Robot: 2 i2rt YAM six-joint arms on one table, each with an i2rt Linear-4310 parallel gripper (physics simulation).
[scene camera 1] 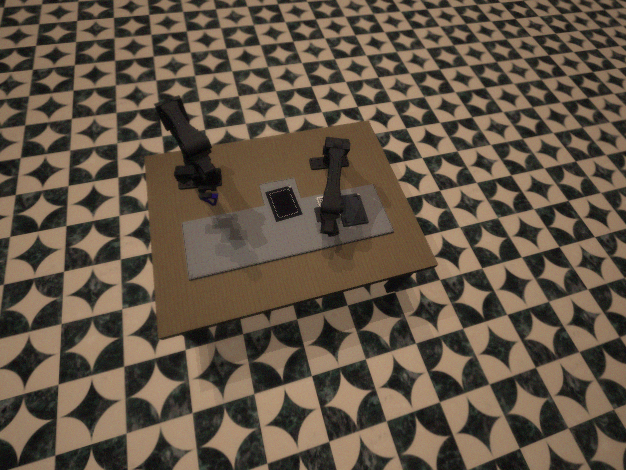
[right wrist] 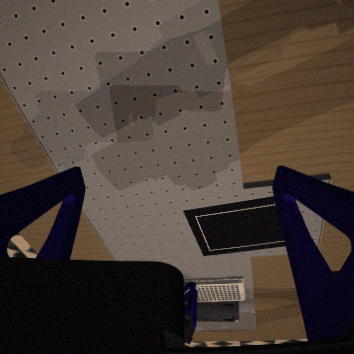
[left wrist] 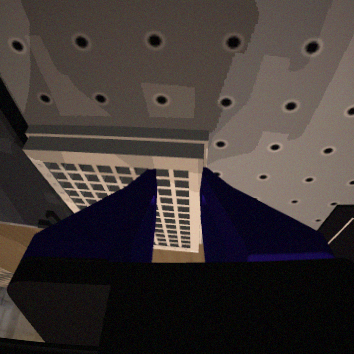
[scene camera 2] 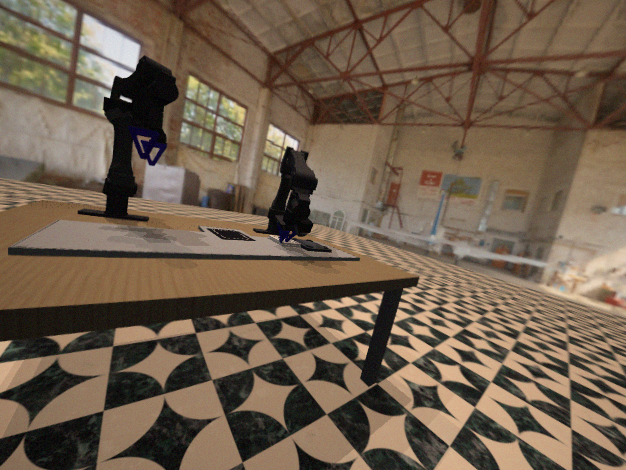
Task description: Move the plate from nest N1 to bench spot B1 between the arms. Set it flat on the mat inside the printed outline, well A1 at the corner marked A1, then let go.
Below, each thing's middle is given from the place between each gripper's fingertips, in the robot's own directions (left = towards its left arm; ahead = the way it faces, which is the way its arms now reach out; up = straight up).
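Black outlined pad (scene camera 1: 284, 205): 40 mm behind my right hand, 280 mm to the left of it, 200 mm below it. White well plate (right wrist: 230, 288): 30 mm ahead of my right hand, 480 mm to the left of it, 190 mm below it.
Counted from my left hand, the white well plate is 30 mm to the left and 40 mm behind; the black outlined pad is 110 mm behind, 170 mm to the right and 10 mm below.
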